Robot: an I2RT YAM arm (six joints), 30 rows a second.
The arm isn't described. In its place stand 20 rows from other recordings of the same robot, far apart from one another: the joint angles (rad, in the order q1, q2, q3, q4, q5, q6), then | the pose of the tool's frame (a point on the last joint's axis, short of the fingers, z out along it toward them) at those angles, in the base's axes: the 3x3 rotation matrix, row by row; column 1 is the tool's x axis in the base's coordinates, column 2 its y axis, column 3 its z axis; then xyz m.
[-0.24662 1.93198 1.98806 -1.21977 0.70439 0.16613] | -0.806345, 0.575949, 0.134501; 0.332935, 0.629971, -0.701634; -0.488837, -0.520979, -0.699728; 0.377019, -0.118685, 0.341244
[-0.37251 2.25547 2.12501 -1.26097 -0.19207 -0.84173] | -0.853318, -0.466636, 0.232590; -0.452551, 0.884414, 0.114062; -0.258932, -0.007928, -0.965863; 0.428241, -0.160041, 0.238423
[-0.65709 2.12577 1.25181 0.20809 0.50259 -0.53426] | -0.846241, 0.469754, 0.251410; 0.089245, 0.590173, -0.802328; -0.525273, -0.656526, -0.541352; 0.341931, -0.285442, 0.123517
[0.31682 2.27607 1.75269 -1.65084 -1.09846 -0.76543] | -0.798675, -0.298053, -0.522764; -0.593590, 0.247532, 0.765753; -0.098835, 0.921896, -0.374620; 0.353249, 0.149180, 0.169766
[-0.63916 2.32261 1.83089 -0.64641 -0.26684 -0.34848] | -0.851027, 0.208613, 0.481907; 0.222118, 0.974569, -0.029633; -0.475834, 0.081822, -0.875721; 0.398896, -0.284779, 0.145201
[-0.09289 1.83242 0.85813 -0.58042 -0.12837 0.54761] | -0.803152, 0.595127, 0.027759; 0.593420, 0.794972, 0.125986; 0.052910, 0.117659, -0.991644; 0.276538, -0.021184, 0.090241
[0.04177 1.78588 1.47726 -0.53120 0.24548 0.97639] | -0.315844, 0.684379, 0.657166; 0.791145, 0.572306, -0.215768; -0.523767, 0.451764, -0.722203; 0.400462, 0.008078, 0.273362
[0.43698 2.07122 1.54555 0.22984 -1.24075 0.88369] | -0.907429, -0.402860, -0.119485; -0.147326, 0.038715, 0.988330; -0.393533, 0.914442, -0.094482; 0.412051, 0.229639, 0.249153
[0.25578 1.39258 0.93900 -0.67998 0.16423 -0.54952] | -0.652039, -0.613485, 0.445513; -0.703091, 0.709161, -0.052485; -0.283741, -0.347458, -0.893736; 0.258744, 0.061648, 0.221043
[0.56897 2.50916 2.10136 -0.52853 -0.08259 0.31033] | -0.822637, -0.343312, 0.453216; -0.164846, 0.906899, 0.387762; -0.544145, 0.244277, -0.802643; 0.458851, 0.296929, 0.139297
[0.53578 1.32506 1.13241 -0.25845 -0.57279 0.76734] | -0.858823, -0.350435, 0.373656; 0.168607, 0.495399, 0.852145; -0.483731, 0.794843, -0.366374; 0.249189, 0.170384, 0.336249
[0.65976 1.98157 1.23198 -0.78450 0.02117 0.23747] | -0.911459, -0.409245, 0.041965; -0.409379, 0.912346, 0.005762; -0.040645, -0.011927, -0.999102; 0.276738, 0.213718, 0.123012
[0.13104 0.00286 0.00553 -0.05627 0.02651 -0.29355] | -0.020641, -0.115281, 0.993118; -0.294472, 0.949968, 0.104152; -0.955437, -0.290296, -0.053556; 0.109446, 0.013473, 0.169039
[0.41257 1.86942 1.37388 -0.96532 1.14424 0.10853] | -0.913263, 0.024676, 0.406621; -0.350807, 0.459776, -0.815807; -0.207086, -0.887692, -0.411240; 0.334970, 0.111235, 0.213908
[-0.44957 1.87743 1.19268 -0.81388 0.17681 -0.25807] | -0.980639, 0.195423, -0.012511; 0.194228, 0.962526, -0.189259; -0.024943, -0.188025, -0.981848; 0.299236, -0.151341, 0.147944
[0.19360 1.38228 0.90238 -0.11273 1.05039 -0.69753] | -0.812266, 0.115885, 0.571660; -0.484715, 0.411070, -0.772057; -0.324462, -0.904208, -0.277727; 0.292110, 0.025795, 0.261714
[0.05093 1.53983 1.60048 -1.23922 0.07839 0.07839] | -0.921661, 0.051476, 0.384565; 0.031190, 0.997782, -0.058809; -0.386739, -0.042207, -0.921223; 0.294351, 0.012213, 0.350939
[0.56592 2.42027 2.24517 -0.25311 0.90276 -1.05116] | -0.408995, -0.169830, 0.896594; -0.896793, 0.256527, -0.360495; -0.168777, -0.951500, -0.257221; 0.485425, 0.275247, 0.264358
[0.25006 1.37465 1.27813 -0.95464 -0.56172 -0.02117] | -0.830956, -0.483401, 0.275382; -0.230722, 0.749849, 0.620075; -0.506240, 0.451719, -0.734623; 0.256810, 0.085162, 0.318165
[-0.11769 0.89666 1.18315 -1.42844 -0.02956 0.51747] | -0.732886, 0.538169, 0.416235; 0.584565, 0.811114, -0.019453; -0.348083, 0.229060, -0.909049; 0.118133, -0.012908, 0.346878
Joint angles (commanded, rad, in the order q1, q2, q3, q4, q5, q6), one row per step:
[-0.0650 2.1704 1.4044 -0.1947 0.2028 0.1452]
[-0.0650 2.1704 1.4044 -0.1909 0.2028 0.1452]
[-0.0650 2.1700 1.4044 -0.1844 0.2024 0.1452]
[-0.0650 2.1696 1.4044 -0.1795 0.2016 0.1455]
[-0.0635 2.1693 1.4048 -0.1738 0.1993 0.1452]
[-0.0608 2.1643 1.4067 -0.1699 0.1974 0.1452]
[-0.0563 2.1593 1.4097 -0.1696 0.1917 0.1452]
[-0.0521 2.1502 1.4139 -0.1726 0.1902 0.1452]
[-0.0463 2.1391 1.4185 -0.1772 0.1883 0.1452]
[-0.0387 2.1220 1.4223 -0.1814 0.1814 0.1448]
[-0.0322 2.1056 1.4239 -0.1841 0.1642 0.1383]
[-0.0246 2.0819 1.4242 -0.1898 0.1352 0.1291]
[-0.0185 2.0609 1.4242 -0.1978 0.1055 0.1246]
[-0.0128 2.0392 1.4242 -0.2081 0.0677 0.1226]
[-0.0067 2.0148 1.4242 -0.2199 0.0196 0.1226]
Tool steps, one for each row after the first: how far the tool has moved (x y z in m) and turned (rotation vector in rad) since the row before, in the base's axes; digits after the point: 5 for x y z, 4 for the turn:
[0.00034 -0.00002 0.00024 -0.0002 -0.0038 0.0000]
[0.00058 -0.00002 0.00058 -0.0001 -0.0069 0.0002]
[0.00044 0.00000 0.00048 0.0005 -0.0054 0.0002]
[0.00065 0.00072 0.00059 0.0013 -0.0064 0.0031]
[0.00082 0.00124 0.00294 0.0009 -0.0109 0.0038]
[0.00080 0.00219 0.00301 0.0041 -0.0086 0.0079]
[0.00064 0.00192 0.00494 0.0006 -0.0103 0.0051]
[0.00053 0.00267 0.00583 0.0009 -0.0112 0.0070]
[0.00021 0.00368 0.00821 0.0044 -0.0168 0.0123]
[-0.00022 0.00356 0.00732 0.0086 -0.0145 0.0225]
[-0.00112 0.00449 0.00982 0.0155 -0.0174 0.0335]
[-0.00151 0.00384 0.00838 0.0189 -0.0129 0.0292]
[-0.00195 0.00393 0.00847 0.0263 -0.0116 0.0327]
[-0.00249 0.00446 0.00948 0.0349 -0.0129 0.0390]

